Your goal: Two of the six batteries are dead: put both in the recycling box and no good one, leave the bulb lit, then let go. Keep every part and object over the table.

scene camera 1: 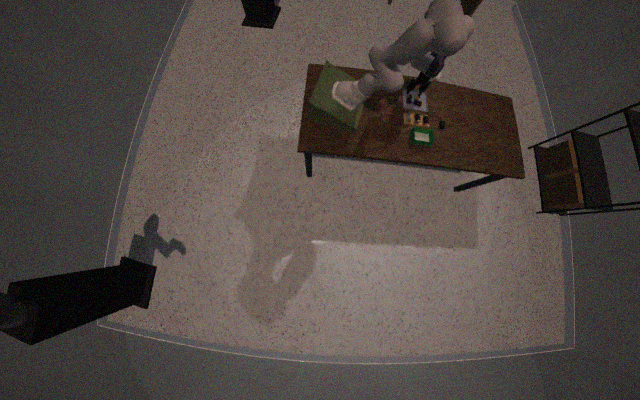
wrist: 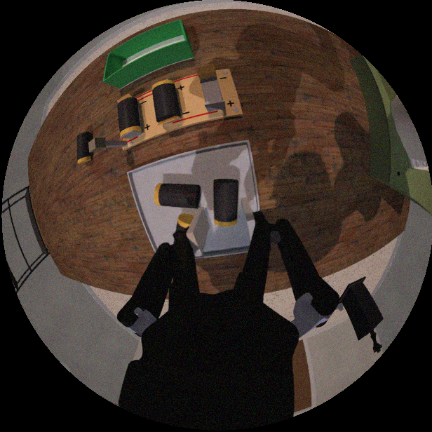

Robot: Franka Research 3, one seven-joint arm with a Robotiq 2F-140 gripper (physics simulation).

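My gripper (scene camera 1: 413, 92) (wrist: 224, 211) is partly open and empty, its fingertips over the white tray (wrist: 144, 186). In the wrist view, one black battery (wrist: 226, 201) lies beyond and between the fingertips, and another black battery (wrist: 178, 195) lies crosswise to its left. A third battery (wrist: 185, 220) is mostly hidden behind the left finger; its yellow end shows. Two batteries (wrist: 129, 115) (wrist: 165, 101) sit in the wooden holder board (wrist: 232, 92); its right slot holds none. A sixth battery (scene camera 1: 441, 124) (wrist: 84, 148) lies on the table. The recycling box (scene camera 1: 422, 136) (wrist: 150, 55) is green. I cannot make out the bulb.
A beige block (wrist: 97, 145) on a grey arm stands at the board's left end, beside the loose battery. A green sloped panel (scene camera 1: 325, 95) (wrist: 380, 130) stands at the table's other end. The wooden table (scene camera 1: 475, 130) (wrist: 300, 90) bears these things; a dark shelf unit (scene camera 1: 591, 170) stands beyond its right end.
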